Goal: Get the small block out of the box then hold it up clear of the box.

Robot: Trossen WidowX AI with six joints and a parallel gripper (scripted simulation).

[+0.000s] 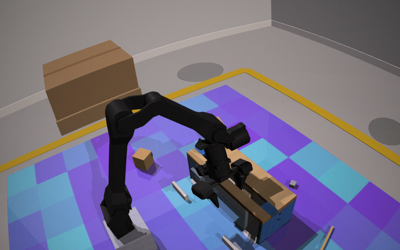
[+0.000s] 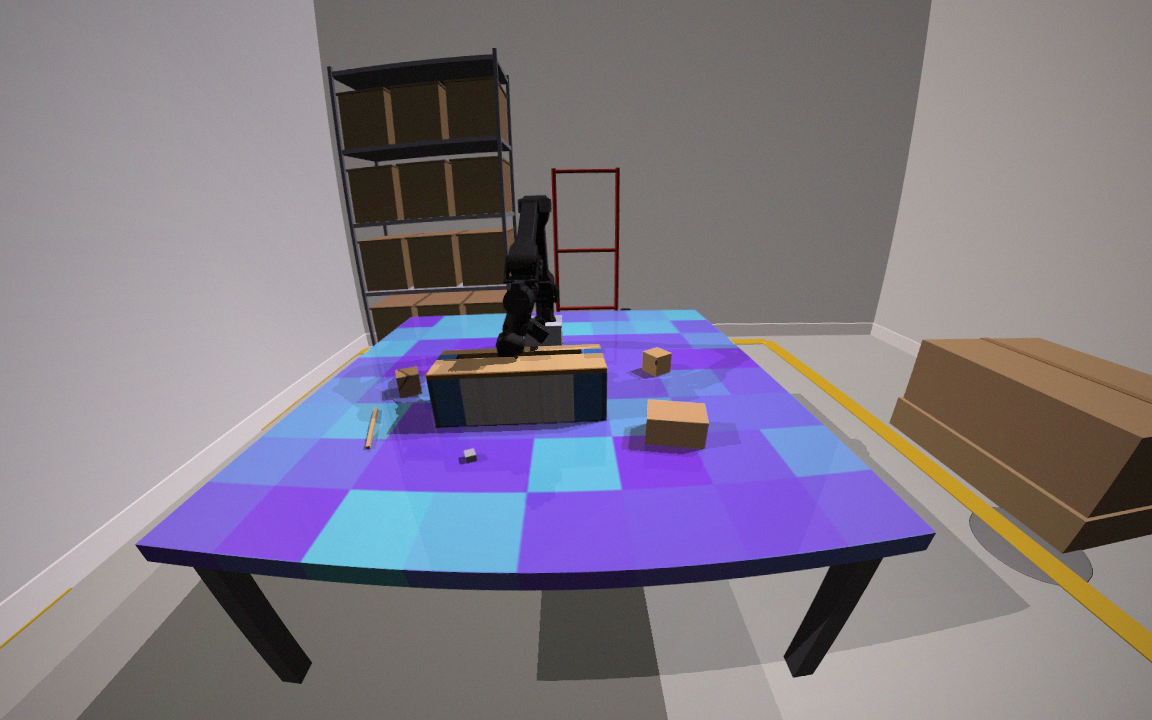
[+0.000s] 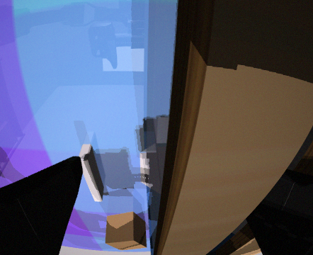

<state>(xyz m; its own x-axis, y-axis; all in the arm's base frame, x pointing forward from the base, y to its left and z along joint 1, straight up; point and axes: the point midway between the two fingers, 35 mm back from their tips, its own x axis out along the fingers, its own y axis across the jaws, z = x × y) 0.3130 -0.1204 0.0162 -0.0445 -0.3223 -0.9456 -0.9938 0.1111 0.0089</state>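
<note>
My gripper tip is now 50 mm short of the tan block and 30 mm to the left of it. Round my gripper tip: clear-fronted box (40 mm to the left, 40 mm ahead, 20 mm below); flat carton (340 mm to the left, 260 mm ahead, 60 mm below); wooden stick (320 mm to the right, 110 mm ahead, 80 mm below).
</note>
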